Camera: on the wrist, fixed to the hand. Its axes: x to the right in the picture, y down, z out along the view.
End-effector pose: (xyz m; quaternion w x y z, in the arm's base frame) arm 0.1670 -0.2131 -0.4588 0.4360 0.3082 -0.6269 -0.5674
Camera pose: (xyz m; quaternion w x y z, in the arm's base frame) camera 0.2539 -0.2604 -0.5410 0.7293 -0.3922 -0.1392 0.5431
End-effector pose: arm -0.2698 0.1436 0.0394 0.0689 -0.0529 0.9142 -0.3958
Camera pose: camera -0.2718 0.1638 0.1664 0.0594 0.9968 0.0421 0.0344
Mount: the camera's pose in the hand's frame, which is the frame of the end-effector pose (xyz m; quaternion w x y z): -0.0118 -0.0790 -0.1008 0.0238 -0.0237 -0.3413 -0.9394
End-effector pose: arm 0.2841 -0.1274 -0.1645 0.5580 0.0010 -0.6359 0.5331
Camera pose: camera 0.4071 -0.1000 -0.1387 0.2971 0.7661 -0.2173 -0.5269
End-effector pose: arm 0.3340 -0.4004 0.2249 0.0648 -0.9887 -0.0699 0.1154
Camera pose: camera 0.3368 -0.3359 0.3362 0.0627 0.0800 -0.9553 0.2777
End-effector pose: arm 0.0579 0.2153 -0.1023 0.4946 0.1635 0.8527 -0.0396
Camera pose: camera -0.0455 0.1611 -0.0485 0.2695 -0.8223 0.0060 -0.5011
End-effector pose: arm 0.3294 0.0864 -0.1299 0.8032 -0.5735 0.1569 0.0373
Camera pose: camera 0.3161 -0.0330 -0.0841 0.0941 -0.1673 -0.8100 -0.5541
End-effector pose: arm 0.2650 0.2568 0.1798 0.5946 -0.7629 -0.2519 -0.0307
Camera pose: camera 0.2469 0.1728 0.2755 0.1187 -0.1939 0.9249 0.3049
